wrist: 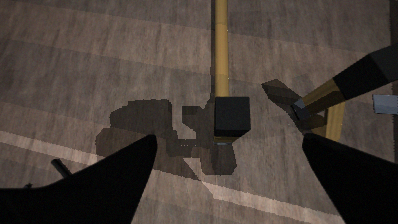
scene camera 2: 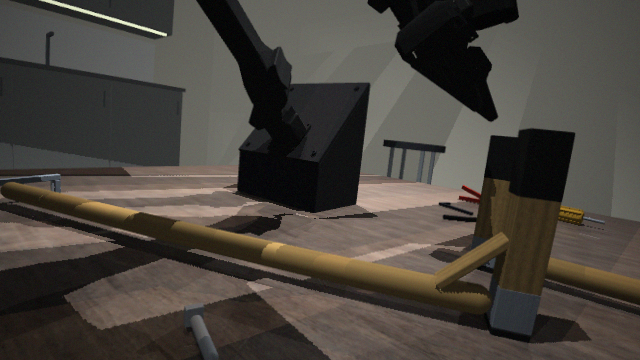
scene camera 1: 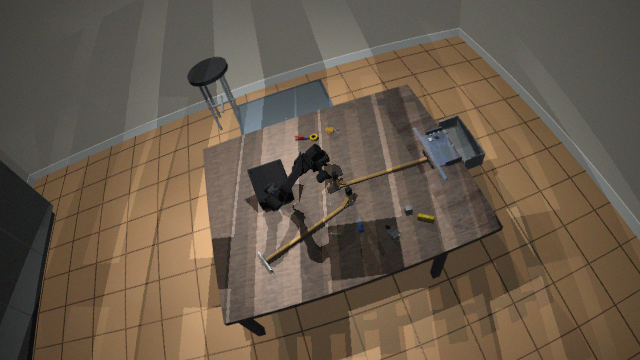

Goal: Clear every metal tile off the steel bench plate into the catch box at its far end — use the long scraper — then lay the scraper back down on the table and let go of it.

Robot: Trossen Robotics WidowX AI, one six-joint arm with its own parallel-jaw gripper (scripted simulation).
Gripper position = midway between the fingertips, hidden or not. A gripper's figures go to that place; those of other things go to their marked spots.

The gripper (scene camera 2: 487, 115): 0.40 m from the lens. A long scraper (scene camera 2: 540, 168) is 0.24 m from the lens.
